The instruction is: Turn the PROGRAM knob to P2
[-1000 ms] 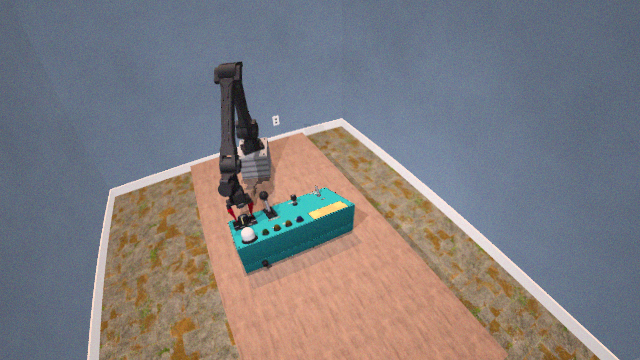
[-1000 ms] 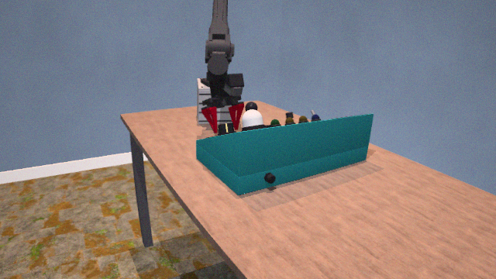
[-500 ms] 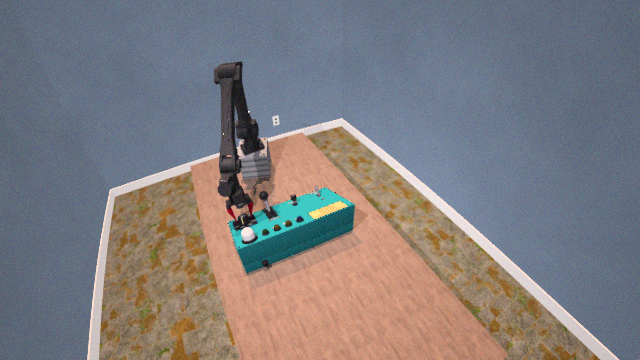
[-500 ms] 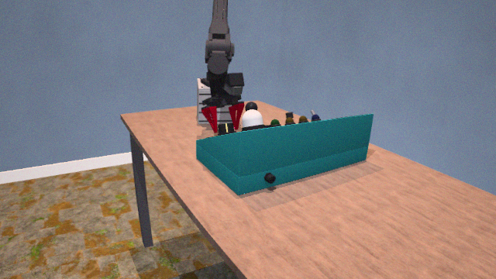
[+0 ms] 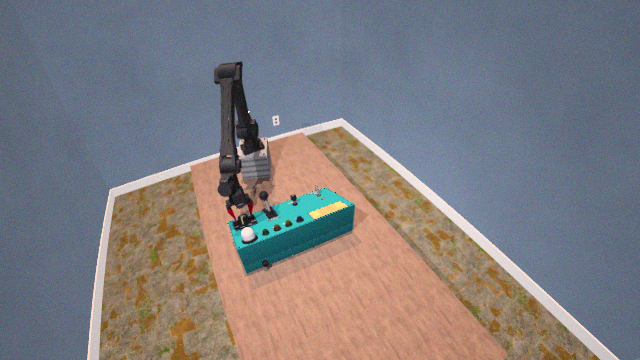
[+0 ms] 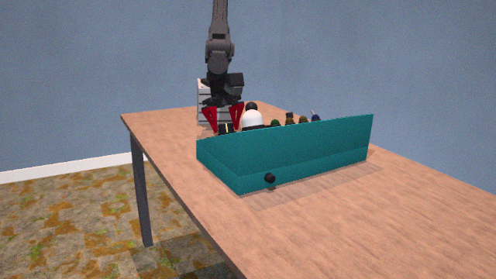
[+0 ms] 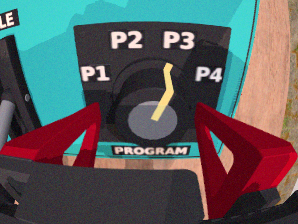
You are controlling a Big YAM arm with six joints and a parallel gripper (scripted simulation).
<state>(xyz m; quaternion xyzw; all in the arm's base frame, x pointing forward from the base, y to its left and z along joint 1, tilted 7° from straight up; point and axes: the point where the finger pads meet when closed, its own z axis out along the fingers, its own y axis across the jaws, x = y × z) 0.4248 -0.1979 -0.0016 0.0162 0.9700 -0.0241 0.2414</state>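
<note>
Right now my hand is 10 mm past the black-ball lever, 120 mm to the right of it and 20 mm below it. Round my hand: teal console (50 mm ahead, 170 mm to the left, 20 mm below); mode knob (20 mm ahead, 240 mm to the left, 10 mm above); toggle (20 mm ahead, 360 mm to the left).
</note>
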